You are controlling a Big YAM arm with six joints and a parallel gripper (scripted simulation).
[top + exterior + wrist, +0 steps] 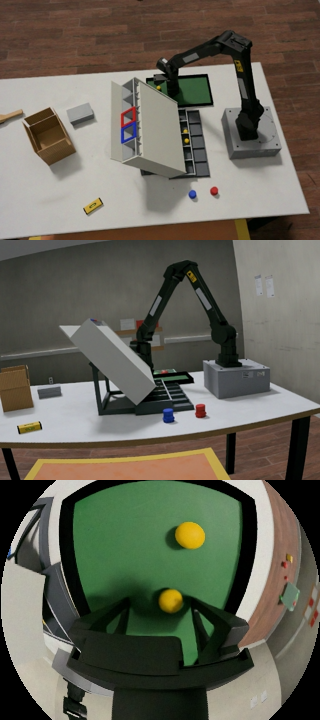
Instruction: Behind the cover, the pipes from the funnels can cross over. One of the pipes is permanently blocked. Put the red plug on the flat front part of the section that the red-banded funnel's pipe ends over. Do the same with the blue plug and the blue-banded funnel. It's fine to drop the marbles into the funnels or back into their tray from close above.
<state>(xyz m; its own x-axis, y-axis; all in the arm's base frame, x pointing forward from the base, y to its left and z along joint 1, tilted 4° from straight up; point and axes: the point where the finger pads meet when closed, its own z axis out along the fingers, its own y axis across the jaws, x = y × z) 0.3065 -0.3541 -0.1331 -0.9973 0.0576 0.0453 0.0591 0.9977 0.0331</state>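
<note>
Right now the green marble tray is 40 mm behind my hand, 10 mm to the left of it and 10 mm below it. From my hand the other things lie so: white sloped cover (110 mm ahead, 330 mm to the left, 190 mm above); cardboard box (670 mm ahead, 230 mm to the left, 60 mm above).
</note>
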